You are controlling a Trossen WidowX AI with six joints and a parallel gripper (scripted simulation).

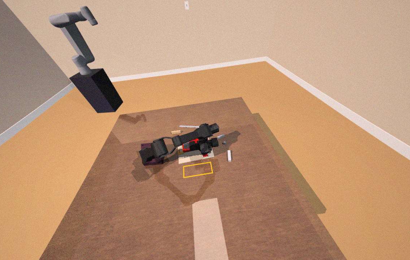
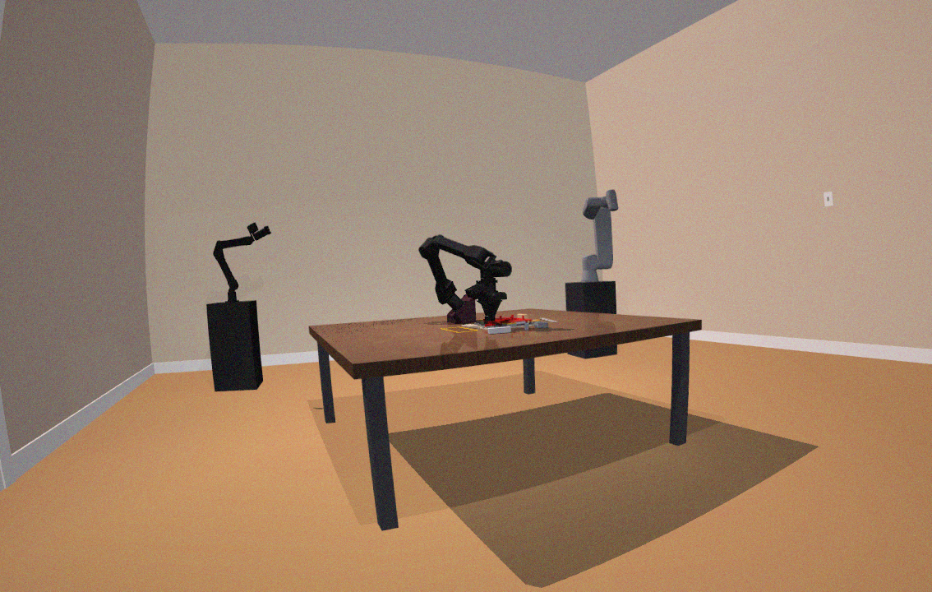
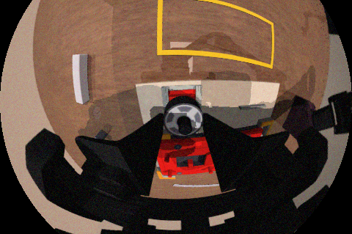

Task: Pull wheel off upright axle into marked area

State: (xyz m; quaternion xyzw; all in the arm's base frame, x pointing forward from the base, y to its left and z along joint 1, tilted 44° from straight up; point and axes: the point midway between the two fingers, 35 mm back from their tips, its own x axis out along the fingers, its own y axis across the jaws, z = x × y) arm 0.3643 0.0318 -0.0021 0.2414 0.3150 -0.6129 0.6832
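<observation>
My gripper tip is now right at the wheel. Round my gripper tip: wooden piece (250 mm behind, 240 mm to the left, 30 mm below); then grey strip (130 mm behind, 310 mm to the left, 40 mm below).
</observation>
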